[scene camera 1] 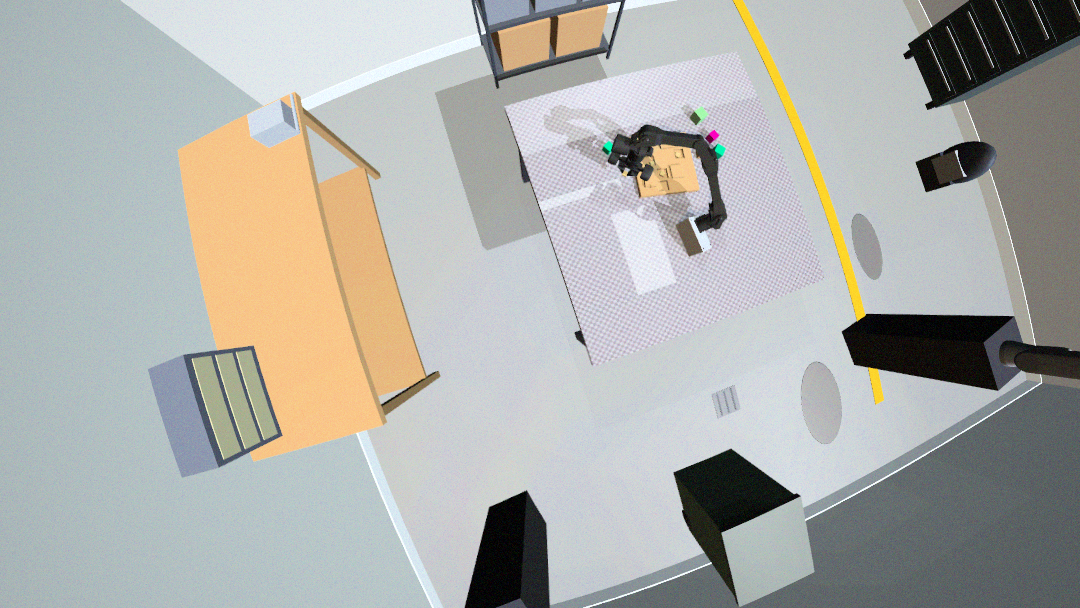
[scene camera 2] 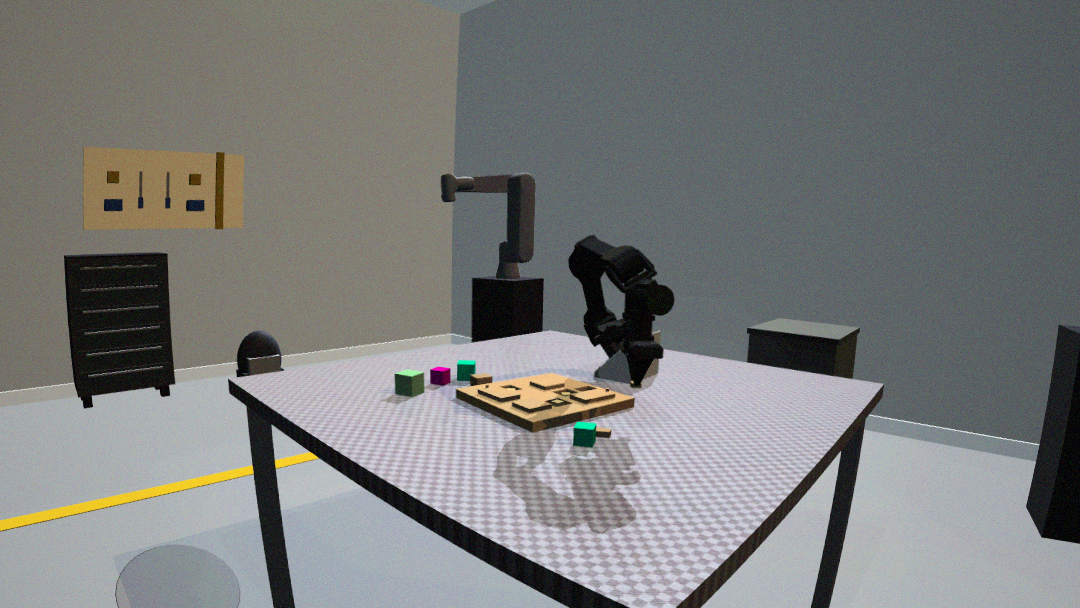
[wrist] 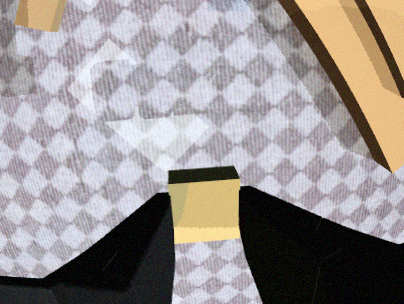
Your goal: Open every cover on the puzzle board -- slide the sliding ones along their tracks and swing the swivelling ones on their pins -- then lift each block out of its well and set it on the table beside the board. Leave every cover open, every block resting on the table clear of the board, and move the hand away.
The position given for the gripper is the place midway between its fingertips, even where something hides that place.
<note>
In view: the gripper [scene camera 2: 635, 384], a light green block [scene camera 2: 410, 383] and a puzzle board [scene camera 2: 573, 411].
The gripper is seen too in the wrist view [wrist: 204, 203]. The puzzle board shows as well in scene camera 1 [scene camera 1: 663, 158] and in the wrist view [wrist: 344, 44]. The wrist view misses the light green block: it is out of frame.
</note>
